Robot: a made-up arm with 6 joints.
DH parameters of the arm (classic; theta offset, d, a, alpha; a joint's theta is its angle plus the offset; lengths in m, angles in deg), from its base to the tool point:
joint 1: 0 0.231 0 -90
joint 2: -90 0 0.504 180
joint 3: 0 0 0 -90
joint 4: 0 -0.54 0 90
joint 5: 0 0.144 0 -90
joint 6: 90 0 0 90
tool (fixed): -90 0 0 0
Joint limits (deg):
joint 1: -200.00..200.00
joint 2: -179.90..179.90
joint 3: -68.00..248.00
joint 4: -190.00..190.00
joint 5: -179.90..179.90
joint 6: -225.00..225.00
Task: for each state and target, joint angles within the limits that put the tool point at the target. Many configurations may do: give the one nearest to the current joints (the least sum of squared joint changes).
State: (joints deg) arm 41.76 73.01 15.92 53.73 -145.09 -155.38
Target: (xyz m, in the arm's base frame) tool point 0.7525 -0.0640 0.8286
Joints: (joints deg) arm 2.21 25.53 29.04 49.80 -145.09 -155.38
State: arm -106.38 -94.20 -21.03 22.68 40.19 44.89
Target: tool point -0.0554 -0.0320 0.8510
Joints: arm -91.51 -55.07 -32.36 67.74 40.19 44.89
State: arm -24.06 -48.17 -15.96 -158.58 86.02 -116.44
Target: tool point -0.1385 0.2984 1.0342
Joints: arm -39.57 -56.65 22.72 -170.02 86.02 -116.44
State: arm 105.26 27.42 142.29 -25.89 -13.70 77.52
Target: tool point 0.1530 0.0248 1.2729
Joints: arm 131.59 -0.77 103.65 -24.64 -13.70 77.52
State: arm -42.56 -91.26 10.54 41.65 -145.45 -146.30
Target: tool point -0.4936 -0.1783 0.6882
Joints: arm 5.95 -99.95 -15.90 28.81 -145.45 -146.30
